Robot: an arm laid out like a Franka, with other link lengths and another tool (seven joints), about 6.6 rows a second.
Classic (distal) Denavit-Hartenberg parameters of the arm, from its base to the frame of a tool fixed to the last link. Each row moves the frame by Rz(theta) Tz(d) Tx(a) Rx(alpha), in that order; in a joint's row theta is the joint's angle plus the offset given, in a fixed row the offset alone. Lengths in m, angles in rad.
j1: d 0.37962; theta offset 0; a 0; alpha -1.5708
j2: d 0; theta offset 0; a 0; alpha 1.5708
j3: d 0.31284; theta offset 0; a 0.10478; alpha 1.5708
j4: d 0; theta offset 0; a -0.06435; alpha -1.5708
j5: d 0.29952; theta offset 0; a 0; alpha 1.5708
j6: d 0; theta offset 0; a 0.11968; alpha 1.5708
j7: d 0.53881; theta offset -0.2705; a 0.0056; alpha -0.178
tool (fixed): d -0.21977; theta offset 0; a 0; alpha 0
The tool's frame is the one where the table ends.
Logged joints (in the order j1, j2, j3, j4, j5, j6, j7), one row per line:
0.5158 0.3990 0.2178 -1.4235 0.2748 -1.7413 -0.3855
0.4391 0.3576 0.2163 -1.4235 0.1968 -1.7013 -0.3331
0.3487 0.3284 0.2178 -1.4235 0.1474 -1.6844 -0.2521
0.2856 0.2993 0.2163 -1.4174 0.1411 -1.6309 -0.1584
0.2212 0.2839 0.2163 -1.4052 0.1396 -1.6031 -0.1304
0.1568 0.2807 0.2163 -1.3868 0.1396 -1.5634 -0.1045
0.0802 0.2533 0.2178 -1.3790 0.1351 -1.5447 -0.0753
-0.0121 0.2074 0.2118 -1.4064 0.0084 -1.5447 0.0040
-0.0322 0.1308 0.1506 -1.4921 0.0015 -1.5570 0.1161
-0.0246 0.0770 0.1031 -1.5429 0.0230 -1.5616 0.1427
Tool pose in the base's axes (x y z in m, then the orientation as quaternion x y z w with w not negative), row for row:
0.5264 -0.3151 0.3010 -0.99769 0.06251 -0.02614 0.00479
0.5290 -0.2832 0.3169 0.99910 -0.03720 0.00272 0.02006
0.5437 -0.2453 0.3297 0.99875 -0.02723 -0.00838 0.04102
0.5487 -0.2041 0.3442 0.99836 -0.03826 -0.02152 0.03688
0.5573 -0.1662 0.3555 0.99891 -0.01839 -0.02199 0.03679
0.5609 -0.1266 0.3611 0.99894 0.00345 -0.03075 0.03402
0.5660 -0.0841 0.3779 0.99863 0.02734 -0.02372 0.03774
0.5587 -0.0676 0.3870 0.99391 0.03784 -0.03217 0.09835
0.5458 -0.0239 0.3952 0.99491 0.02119 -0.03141 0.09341
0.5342 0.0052 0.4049 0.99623 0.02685 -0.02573 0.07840
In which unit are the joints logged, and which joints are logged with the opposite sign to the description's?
The joints are logged in radians. Opposite sign: j1, j3, j6.
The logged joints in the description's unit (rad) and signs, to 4 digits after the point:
-0.5158 0.3990 -0.2178 -1.4235 0.2748 1.7413 -0.3855
-0.4391 0.3576 -0.2163 -1.4235 0.1968 1.7013 -0.3331
-0.3487 0.3284 -0.2178 -1.4235 0.1474 1.6844 -0.2521
-0.2856 0.2993 -0.2163 -1.4174 0.1411 1.6309 -0.1584
-0.2212 0.2839 -0.2163 -1.4052 0.1396 1.6031 -0.1304
-0.1568 0.2807 -0.2163 -1.3868 0.1396 1.5634 -0.1045
-0.0802 0.2533 -0.2178 -1.3790 0.1351 1.5447 -0.0753
0.0121 0.2074 -0.2118 -1.4064 0.0084 1.5447 0.0040
0.0322 0.1308 -0.1506 -1.4921 0.0015 1.5570 0.1161
0.0246 0.0770 -0.1031 -1.5429 0.0230 1.5616 0.1427

